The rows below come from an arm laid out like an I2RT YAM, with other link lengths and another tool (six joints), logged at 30 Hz.
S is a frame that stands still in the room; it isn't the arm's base.
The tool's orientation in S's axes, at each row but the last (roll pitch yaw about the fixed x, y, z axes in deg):
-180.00, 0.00, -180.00
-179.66, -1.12, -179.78
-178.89, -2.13, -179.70
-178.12, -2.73, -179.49
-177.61, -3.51, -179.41
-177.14, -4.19, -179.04
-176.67, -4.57, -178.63
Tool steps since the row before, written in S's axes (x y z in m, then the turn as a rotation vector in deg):
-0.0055, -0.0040, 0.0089, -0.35, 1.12, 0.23
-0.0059, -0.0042, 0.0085, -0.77, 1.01, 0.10
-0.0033, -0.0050, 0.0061, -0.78, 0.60, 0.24
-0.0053, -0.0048, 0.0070, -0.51, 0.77, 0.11
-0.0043, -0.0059, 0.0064, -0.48, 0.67, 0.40
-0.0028, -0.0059, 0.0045, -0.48, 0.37, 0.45
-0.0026, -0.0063, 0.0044, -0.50, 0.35, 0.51
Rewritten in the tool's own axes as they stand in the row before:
0.0055, -0.0040, -0.0089, 0.35, 1.12, -0.23
0.0061, -0.0042, -0.0084, 0.77, 1.01, -0.09
0.0036, -0.0051, -0.0059, 0.79, 0.60, -0.22
0.0057, -0.0050, -0.0066, 0.51, 0.77, -0.11
0.0047, -0.0061, -0.0059, 0.50, 0.66, -0.40
0.0032, -0.0061, -0.0040, 0.51, 0.36, -0.43
0.0031, -0.0065, -0.0038, 0.53, 0.33, -0.49

